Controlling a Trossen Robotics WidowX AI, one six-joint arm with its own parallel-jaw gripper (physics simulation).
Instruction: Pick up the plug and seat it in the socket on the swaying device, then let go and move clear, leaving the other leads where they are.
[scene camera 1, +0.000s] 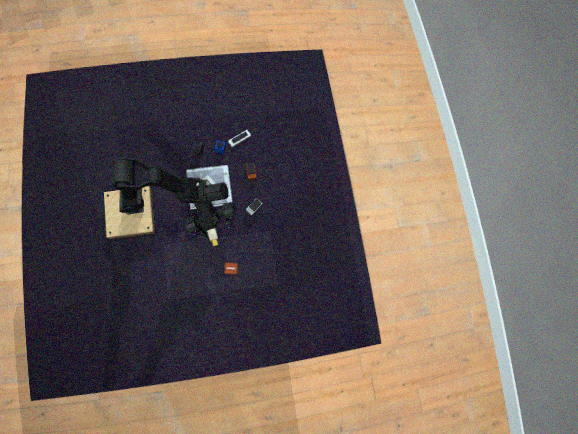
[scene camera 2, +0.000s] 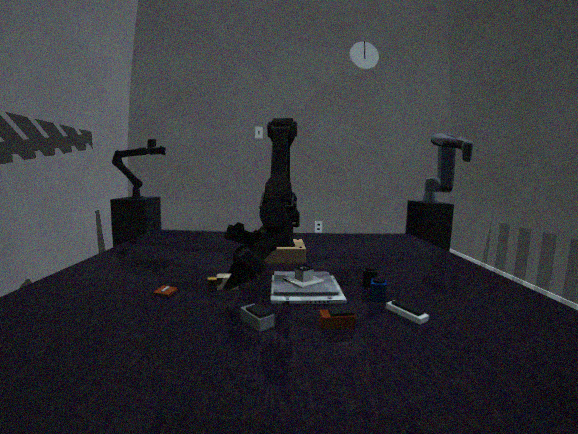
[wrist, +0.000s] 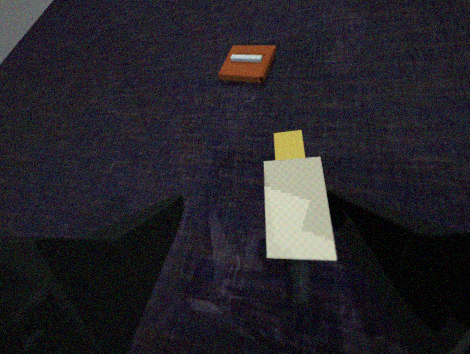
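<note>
The plug, a cream block with a yellow tip (scene camera 1: 212, 234) (scene camera 2: 223, 281) (wrist: 298, 210), lies on the dark mat. My gripper (scene camera 1: 210, 227) (wrist: 253, 198) is open around it, low over the mat. In the wrist view the plug sits between the fingers, close to the right finger, with a wide gap to the left one; its yellow tip points away. The device is a white and grey slab (scene camera 1: 225, 172) (scene camera 2: 308, 300) carrying a tilted white plate with a small grey socket block (scene camera 2: 303, 273). The arm partly covers the device in scene camera 1, and the socket is hard to make out there.
An orange-red flat piece with a white bar (scene camera 1: 231, 268) (scene camera 2: 165, 290) (wrist: 247, 65) lies beyond the plug. Around the device are a grey block (scene camera 1: 254, 206) (scene camera 2: 257, 317), an orange block (scene camera 1: 251, 172) (scene camera 2: 337, 320), a blue block (scene camera 1: 220, 146) (scene camera 2: 378, 291), a white bar (scene camera 1: 240, 138) (scene camera 2: 407, 313) and a black piece (scene camera 2: 370, 278).
</note>
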